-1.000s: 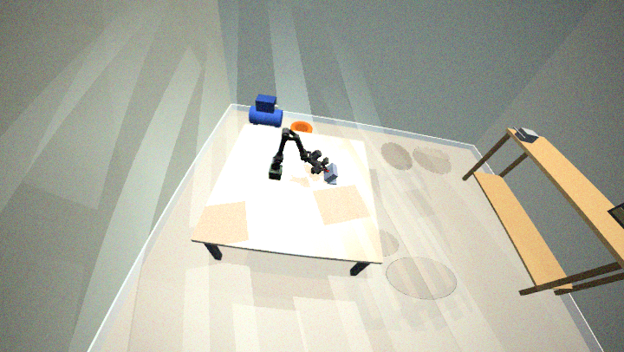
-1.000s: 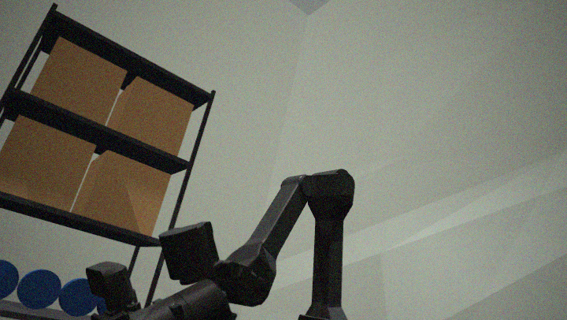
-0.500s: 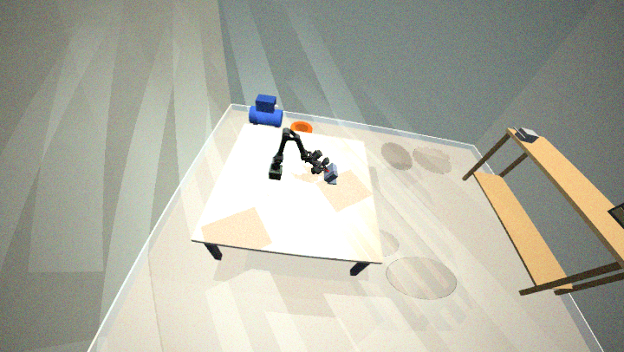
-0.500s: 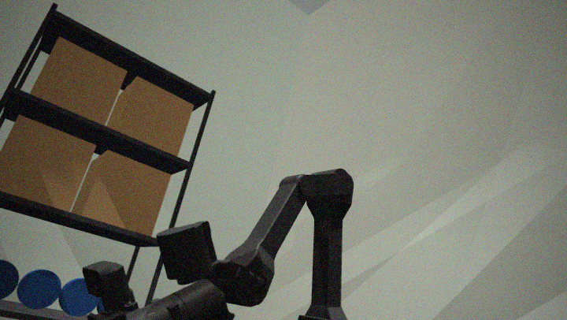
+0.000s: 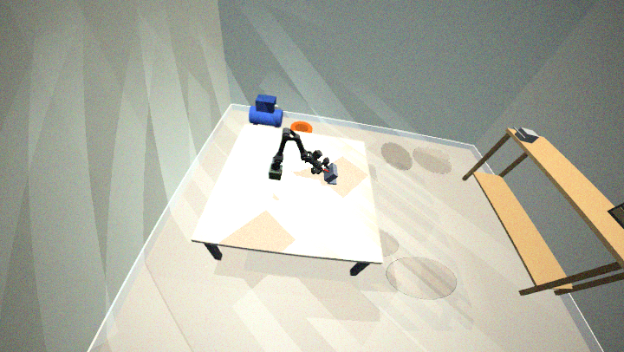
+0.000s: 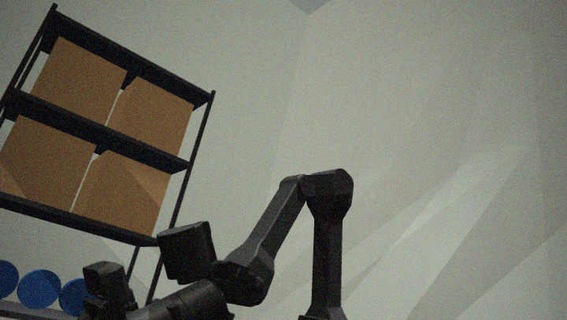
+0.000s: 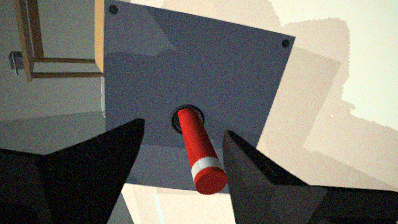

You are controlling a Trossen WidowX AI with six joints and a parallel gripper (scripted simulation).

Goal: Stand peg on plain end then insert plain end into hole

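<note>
My gripper tip is now 2 cm past the red peg. The rest, counted from my gripper tip: grey sloped panel (3 cm below, 3 cm ahead).
</note>
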